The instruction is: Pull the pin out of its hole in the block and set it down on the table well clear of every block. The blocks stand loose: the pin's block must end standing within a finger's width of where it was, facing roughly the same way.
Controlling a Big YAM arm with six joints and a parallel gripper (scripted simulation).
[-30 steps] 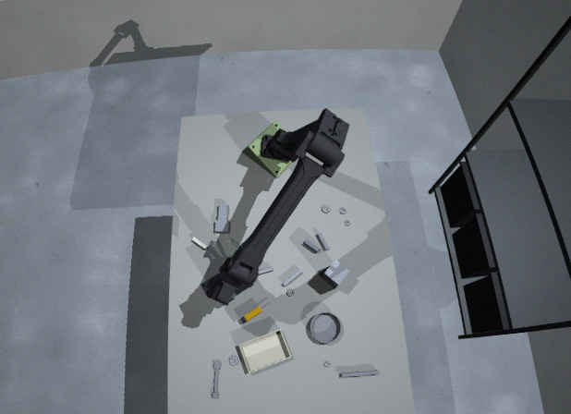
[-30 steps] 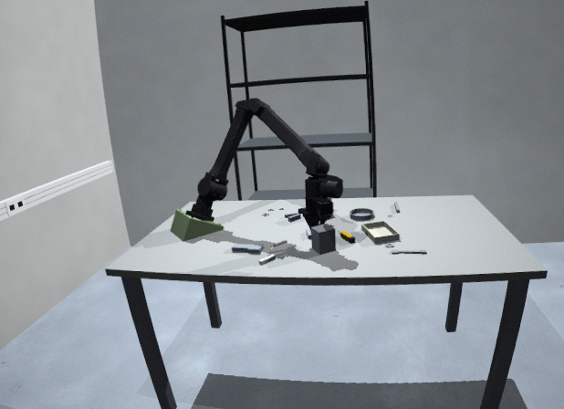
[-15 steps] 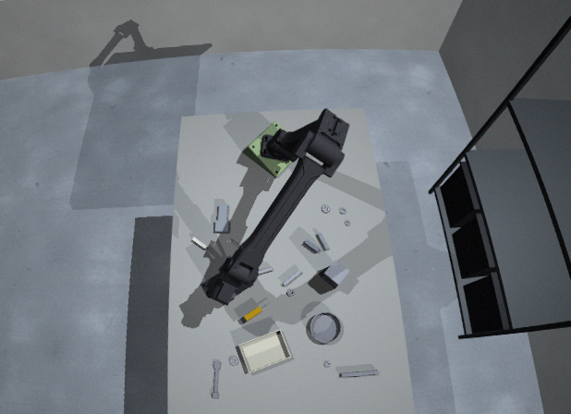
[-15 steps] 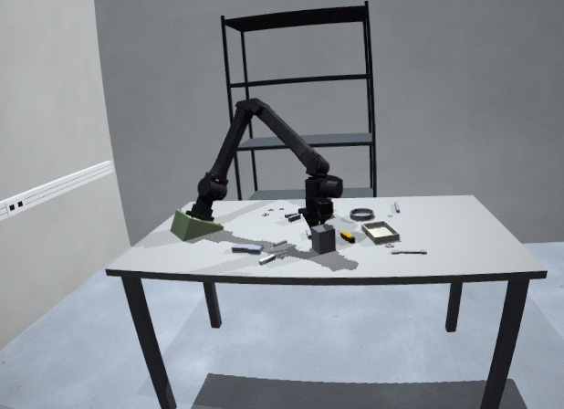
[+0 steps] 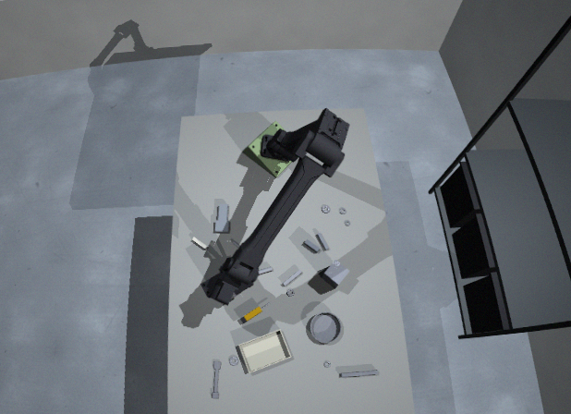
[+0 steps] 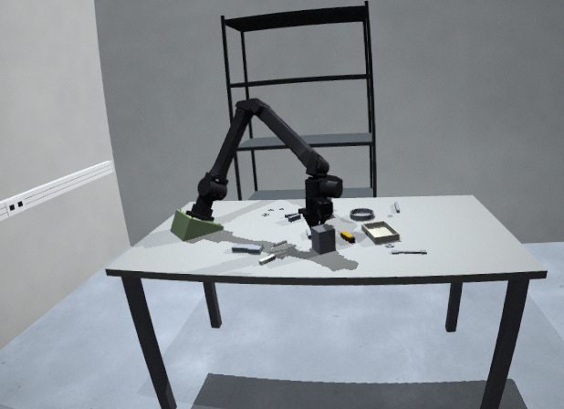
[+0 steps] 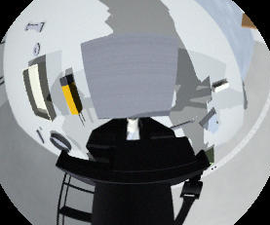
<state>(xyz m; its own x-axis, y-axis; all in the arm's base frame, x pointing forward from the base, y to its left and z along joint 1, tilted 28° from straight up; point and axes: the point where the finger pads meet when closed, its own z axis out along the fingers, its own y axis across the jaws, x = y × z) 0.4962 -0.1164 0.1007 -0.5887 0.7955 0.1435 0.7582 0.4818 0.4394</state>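
Now: hand 2 cm short of the pale pin, 2 cm to the left of it and 1 cm below it. From my hand the other things lie so: white bar 12 cm behind, 17 cm to the right, 3 cm below; grey block 3 cm ahead, 4 cm to the right, 1 cm above; shallow cream tray 22 cm ahead, 11 cm to the left, 3 cm below.
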